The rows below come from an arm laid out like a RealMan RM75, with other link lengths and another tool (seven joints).
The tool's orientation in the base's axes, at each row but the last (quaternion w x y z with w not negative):
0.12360, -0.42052, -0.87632, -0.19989
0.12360, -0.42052, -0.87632, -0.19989
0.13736, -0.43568, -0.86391, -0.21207
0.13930, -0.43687, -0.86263, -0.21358
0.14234, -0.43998, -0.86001, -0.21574
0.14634, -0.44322, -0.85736, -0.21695
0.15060, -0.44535, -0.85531, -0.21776
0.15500, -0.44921, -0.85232, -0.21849
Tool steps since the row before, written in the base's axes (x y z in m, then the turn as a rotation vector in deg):
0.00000, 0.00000, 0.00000, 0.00, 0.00, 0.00
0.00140, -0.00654, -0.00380, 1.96, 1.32, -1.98
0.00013, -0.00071, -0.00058, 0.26, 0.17, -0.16
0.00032, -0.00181, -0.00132, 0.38, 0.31, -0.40
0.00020, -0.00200, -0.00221, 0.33, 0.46, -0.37
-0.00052, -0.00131, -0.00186, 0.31, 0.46, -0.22
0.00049, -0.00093, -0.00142, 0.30, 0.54, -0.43
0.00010, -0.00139, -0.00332, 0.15, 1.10, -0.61
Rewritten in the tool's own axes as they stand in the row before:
0.00000, 0.00000, 0.00000, 0.00, 0.00, 0.00
-0.00682, -0.00354, 0.00034, -1.06, 1.80, 2.27
-0.00081, -0.00041, 0.00015, -0.10, 0.26, 0.21
-0.00201, -0.00102, 0.00024, -0.18, 0.37, 0.48
-0.00247, -0.00142, 0.00091, -0.03, 0.42, 0.53
-0.00144, -0.00155, 0.00098, 0.05, 0.44, 0.40
-0.00156, -0.00041, 0.00072, 0.01, 0.42, 0.62
-0.00255, -0.00139, 0.00213, 0.40, 0.53, 1.08

